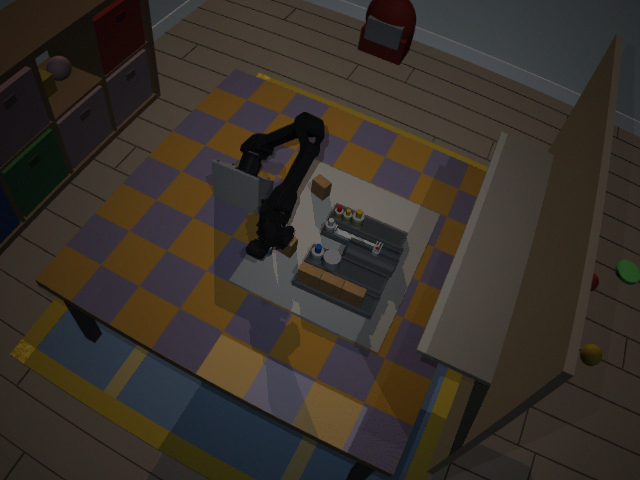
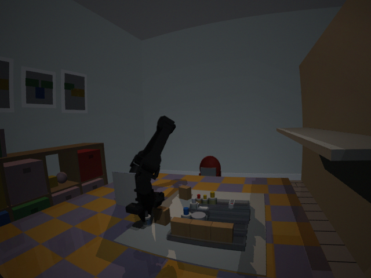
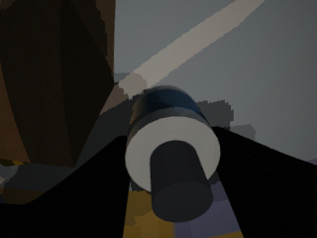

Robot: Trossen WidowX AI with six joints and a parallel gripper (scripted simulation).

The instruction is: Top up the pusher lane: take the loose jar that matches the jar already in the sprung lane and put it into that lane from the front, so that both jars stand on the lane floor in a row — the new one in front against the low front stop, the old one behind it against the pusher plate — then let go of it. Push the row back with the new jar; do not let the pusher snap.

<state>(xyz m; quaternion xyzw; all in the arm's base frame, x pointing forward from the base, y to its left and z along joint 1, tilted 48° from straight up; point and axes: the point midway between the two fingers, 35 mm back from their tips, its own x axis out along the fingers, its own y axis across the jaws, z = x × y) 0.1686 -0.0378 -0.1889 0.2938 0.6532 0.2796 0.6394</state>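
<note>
Now: gripper tip 11 cm to the right of the jar and 1 cm above it. Also, from my gripper tip: sprung lane 30 cm ahead, 16 cm to the left, 1 cm below; grey disc 22 cm ahead, 6 cm to the left.
</note>
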